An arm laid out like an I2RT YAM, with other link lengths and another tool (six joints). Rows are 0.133 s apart.
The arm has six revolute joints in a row. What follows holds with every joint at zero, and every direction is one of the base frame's. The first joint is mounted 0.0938 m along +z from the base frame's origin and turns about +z. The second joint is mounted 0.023 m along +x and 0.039 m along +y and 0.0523 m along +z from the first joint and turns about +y. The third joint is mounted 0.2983 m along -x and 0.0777 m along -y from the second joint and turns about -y. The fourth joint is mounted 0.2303 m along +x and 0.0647 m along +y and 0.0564 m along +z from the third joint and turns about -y. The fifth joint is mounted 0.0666 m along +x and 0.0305 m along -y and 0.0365 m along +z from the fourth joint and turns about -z. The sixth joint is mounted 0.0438 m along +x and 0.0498 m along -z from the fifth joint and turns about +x. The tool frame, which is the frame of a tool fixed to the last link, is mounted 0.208 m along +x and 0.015 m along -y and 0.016 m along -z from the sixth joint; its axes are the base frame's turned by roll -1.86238, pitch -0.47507 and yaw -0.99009 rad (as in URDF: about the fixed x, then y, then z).
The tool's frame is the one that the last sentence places.
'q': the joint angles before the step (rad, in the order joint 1, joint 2, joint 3, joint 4, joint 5, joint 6). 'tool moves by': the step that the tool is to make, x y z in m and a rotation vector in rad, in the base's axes. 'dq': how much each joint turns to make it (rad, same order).
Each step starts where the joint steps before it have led.
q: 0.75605, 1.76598, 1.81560, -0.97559, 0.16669, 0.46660
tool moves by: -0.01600, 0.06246, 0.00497, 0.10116, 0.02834, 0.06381
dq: 0.07896, 0.06309, 0.08198, 0.02425, -0.06225, 0.06874
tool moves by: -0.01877, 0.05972, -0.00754, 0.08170, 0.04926, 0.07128
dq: 0.06492, 0.07900, 0.06126, 0.04458, -0.07321, 0.05354
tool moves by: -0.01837, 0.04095, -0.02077, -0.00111, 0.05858, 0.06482
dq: 0.05134, 0.10978, 0.10281, -0.02932, -0.04404, 0.01925
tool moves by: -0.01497, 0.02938, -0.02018, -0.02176, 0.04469, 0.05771
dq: 0.03744, 0.10862, 0.11957, -0.05420, -0.03183, -0.00106
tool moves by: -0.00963, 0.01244, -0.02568, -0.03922, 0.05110, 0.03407
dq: 0.01317, 0.09028, 0.08379, -0.05453, -0.02959, -0.00497
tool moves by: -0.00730, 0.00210, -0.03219, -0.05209, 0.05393, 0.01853
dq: 0.00278, 0.07301, 0.03321, -0.03352, -0.02307, -0.00460
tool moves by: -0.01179, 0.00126, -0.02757, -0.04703, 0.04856, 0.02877
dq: 0.00886, 0.06036, 0.02427, -0.03073, -0.02330, -0.01060
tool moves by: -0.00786, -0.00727, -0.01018, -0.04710, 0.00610, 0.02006
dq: 0.01231, 0.01366, 0.00210, -0.03346, 0.01474, -0.01499
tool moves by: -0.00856, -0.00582, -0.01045, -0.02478, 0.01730, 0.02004
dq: 0.00502, -0.00599, -0.04561, 0.00800, -0.00736, -0.01333
